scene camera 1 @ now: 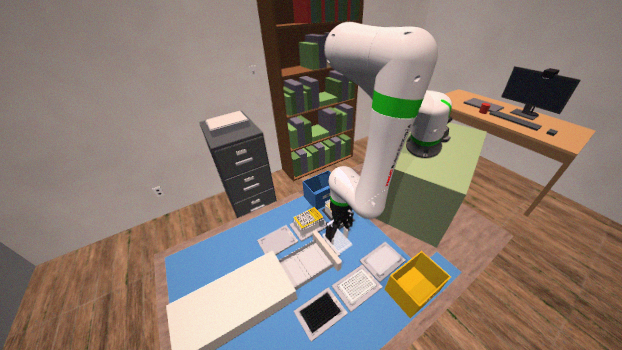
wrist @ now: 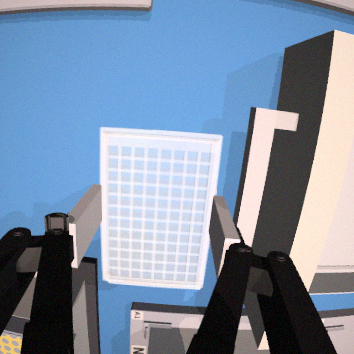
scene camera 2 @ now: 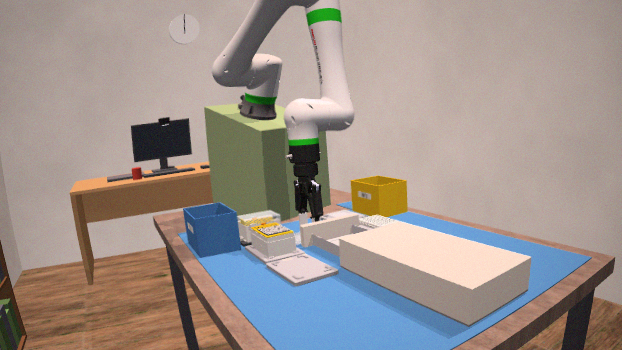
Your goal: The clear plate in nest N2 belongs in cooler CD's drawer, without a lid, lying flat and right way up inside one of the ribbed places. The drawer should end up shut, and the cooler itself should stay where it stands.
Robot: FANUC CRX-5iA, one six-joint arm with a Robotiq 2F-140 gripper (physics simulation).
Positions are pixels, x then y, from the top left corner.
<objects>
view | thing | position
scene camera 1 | black plate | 318,313
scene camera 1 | white plate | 359,284
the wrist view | my gripper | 156,206
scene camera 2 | my gripper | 310,235
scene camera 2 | cooler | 466,281
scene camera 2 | yellow-topped tip rack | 273,239
</objects>
